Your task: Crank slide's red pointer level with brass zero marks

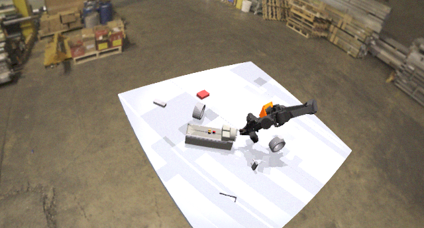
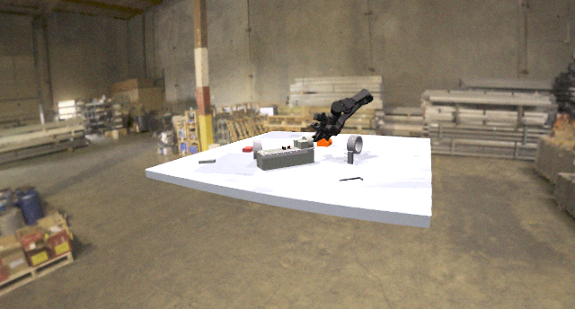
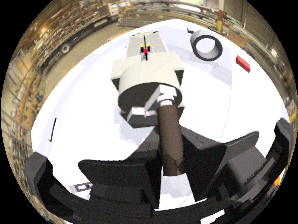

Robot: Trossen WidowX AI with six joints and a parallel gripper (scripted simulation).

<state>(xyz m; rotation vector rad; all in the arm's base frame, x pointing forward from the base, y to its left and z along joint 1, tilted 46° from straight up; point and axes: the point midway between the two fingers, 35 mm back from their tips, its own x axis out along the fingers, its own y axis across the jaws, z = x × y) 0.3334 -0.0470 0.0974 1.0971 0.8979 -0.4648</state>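
Now: gripper tip 1 cm past the dark crank handle, 1 cm to the right of it and 3 cm below it. From my gripper tip the other things lie so: hex key (28 cm ahead, 24 cm to the left, 9 cm below); red pointer (11 cm ahead, 10 cm to the right, 1 cm below); small clip (5 cm ahead, 18 cm to the left, 6 cm below).
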